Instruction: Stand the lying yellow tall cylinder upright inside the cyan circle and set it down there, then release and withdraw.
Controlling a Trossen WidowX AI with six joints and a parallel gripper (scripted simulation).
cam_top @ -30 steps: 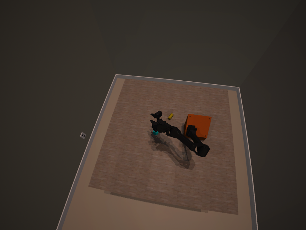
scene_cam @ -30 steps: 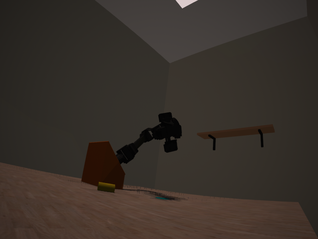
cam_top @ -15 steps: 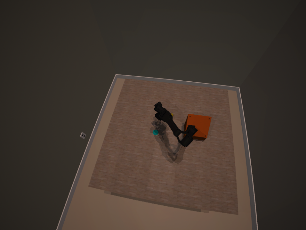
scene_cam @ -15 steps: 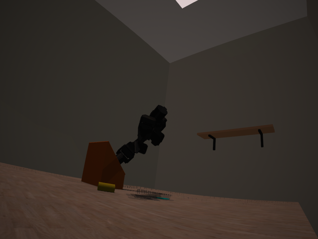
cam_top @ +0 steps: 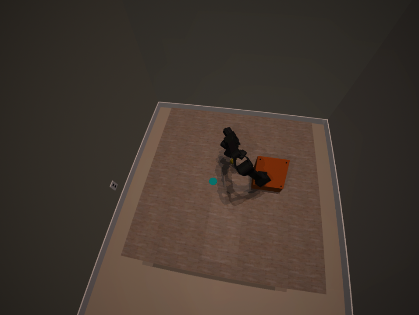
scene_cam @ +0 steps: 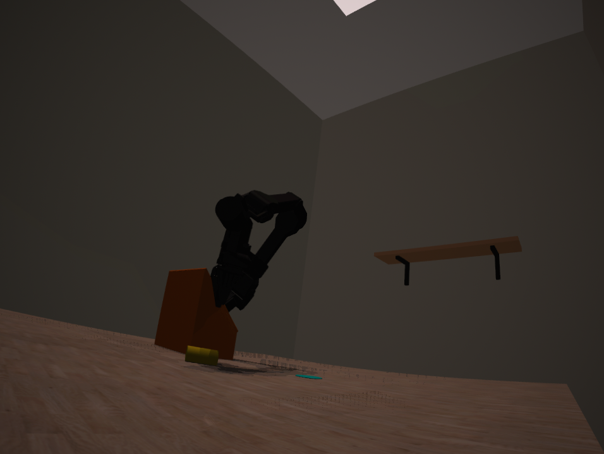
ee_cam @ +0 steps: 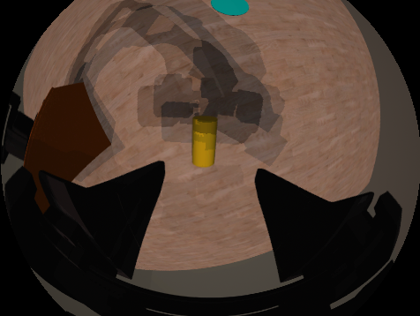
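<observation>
Right now my gripper tip is 1 cm past the yellow tall cylinder, 2 cm to the left of it and 11 cm above it. Round my gripper tip: cyan circle: 12 cm ahead, 18 cm to the left, 13 cm below.
</observation>
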